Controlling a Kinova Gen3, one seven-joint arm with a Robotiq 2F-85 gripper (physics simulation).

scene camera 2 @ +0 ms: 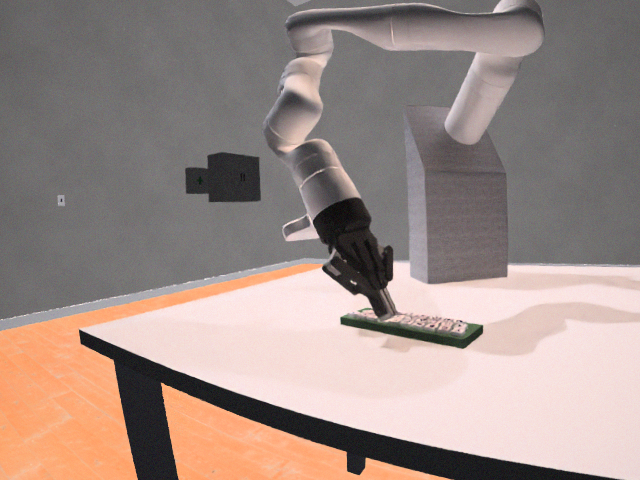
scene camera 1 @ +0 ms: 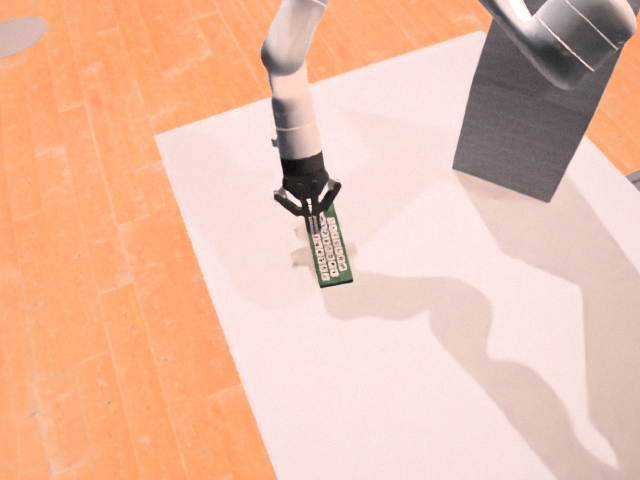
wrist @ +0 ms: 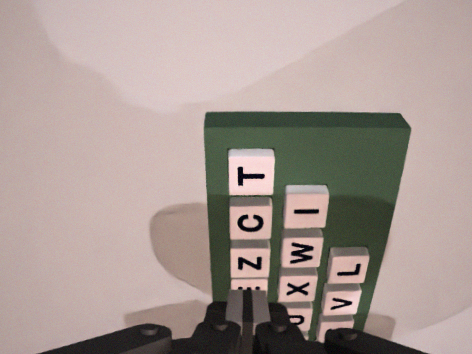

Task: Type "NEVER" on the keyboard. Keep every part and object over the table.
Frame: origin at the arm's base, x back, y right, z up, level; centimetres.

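Seen in the pictures: gripper, fingertip midpoint: (scene camera 2: 389, 318) (scene camera 1: 314, 232) (wrist: 246, 314); arm's base, origin of the base link: (scene camera 2: 462, 130).
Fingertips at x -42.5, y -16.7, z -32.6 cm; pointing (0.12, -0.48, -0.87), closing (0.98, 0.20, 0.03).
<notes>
Pixels of each thing's top centre, then the offset from my fingertips to it. Level surfaces: height alone.
- keyboard, middle of its top: (wrist: 291, 341) (scene camera 2: 408, 317) (scene camera 1: 326, 238) dx +2.2, dy -1.3, dz -0.1 cm
- E key, middle of its top: (wrist: 249, 292) dx -0.1, dy +0.8, dz -0.4 cm
- Z key, middle of its top: (wrist: 250, 263) dx -0.4, dy +2.5, dz -0.1 cm
- V key, middle of its top: (wrist: 341, 303) dx +3.4, dy +1.1, dz -0.1 cm
- white table, its level: dz -1.8 cm
The keyboard (scene camera 1: 329, 255) (scene camera 2: 434, 338) (wrist: 350, 160) is a green board with rows of white letter keys, flat on the table. My gripper (scene camera 1: 313, 230) (scene camera 2: 386, 314) (wrist: 246, 314) is shut and empty, tilted, its tips low at the keys. In the wrist view the tips cover part of the E key (wrist: 249, 285), in the left row below the Z key (wrist: 250, 260). Whether they touch it or press it down I cannot tell. The V key (wrist: 342, 302) shows in the right row, below L. The N and R keys cannot be made out; my fingers hide part of the board.
The white table (scene camera 1: 361, 387) (scene camera 2: 258, 361) has its left edge beside a wooden floor (scene camera 1: 103, 335) (scene camera 2: 41, 392). The grey arm pedestal (scene camera 1: 522, 113) (scene camera 2: 465, 222) stands behind and to the right of the keyboard. Shadows of the arm lie around the board.
</notes>
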